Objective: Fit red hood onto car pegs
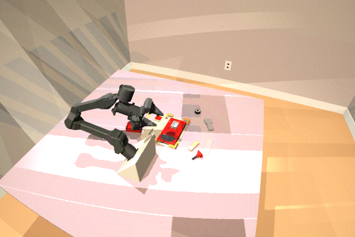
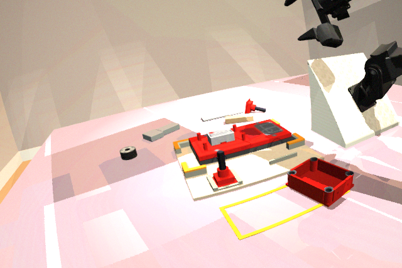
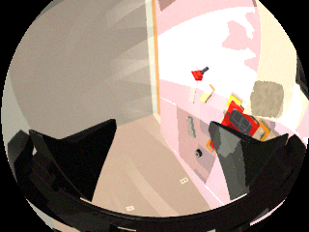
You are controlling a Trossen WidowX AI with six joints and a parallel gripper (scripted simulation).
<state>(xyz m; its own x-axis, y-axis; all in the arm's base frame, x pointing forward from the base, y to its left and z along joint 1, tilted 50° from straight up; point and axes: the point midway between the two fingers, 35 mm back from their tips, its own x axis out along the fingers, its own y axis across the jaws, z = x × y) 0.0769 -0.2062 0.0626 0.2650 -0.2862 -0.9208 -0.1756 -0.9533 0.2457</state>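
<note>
Now: the red hood 14 cm ahead of my gripper tip, 23 cm to the left of it and 24 cm below it. Round my gripper tip: engine block 21 cm ahead, 1 cm to the right, 23 cm below; black wheel 40 cm ahead, 12 cm to the right, 24 cm below; wooden strip 10 cm ahead, 16 cm to the right, 24 cm below.
</note>
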